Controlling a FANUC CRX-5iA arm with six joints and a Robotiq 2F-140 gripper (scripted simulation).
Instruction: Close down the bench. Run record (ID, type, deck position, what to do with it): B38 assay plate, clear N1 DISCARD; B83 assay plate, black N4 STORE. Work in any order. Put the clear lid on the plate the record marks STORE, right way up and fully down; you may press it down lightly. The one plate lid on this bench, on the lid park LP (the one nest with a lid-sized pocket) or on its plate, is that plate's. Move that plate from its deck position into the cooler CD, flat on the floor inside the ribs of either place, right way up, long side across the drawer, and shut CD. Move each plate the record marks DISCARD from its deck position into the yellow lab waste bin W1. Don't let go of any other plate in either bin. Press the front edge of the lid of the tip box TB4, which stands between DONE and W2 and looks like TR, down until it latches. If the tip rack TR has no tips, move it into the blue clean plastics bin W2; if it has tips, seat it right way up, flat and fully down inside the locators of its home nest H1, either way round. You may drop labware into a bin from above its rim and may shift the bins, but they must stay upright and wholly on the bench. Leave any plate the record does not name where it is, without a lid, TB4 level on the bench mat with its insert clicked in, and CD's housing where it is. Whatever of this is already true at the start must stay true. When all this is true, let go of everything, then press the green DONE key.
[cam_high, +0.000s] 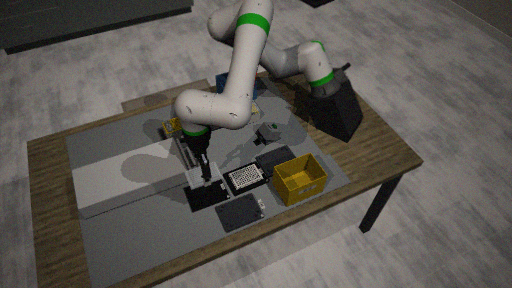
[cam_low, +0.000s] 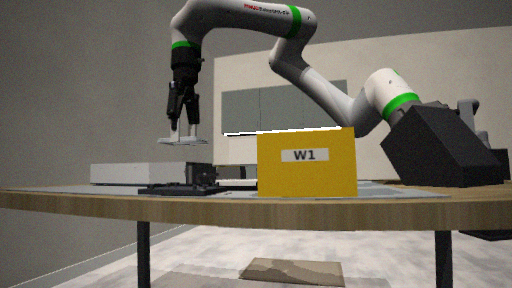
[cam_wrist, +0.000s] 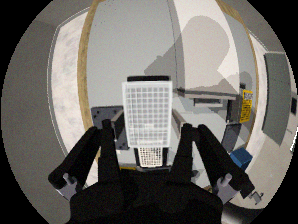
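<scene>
Right now my hand is 320 mm past the yellow bin W1, 210 mm to the right of it and 120 mm above it. Also, from my hand: black deck nest 150 mm below; clear plate 20 mm below; pale well plate 180 mm behind, 40 mm to the left, 140 mm below.
</scene>
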